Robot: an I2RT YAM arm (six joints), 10 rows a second.
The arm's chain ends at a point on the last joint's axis. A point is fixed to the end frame.
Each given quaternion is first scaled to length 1.
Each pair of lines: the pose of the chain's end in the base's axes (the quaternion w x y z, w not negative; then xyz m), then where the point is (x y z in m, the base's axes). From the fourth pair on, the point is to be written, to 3 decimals.
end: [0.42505 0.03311 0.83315 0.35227 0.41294 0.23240 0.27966]
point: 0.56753 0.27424 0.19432
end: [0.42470 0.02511 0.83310 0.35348 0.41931 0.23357 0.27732]
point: 0.57371 0.27726 0.19258
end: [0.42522 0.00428 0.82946 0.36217 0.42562 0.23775 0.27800]
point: 0.57967 0.28779 0.19617
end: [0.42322 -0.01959 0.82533 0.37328 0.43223 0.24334 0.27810]
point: 0.585 0.301 0.199
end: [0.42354 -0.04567 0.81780 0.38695 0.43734 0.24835 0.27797]
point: 0.589 0.315 0.203
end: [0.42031 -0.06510 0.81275 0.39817 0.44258 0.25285 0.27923]
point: 0.592 0.327 0.207
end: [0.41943 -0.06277 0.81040 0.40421 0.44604 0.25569 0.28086]
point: 0.595 0.331 0.209
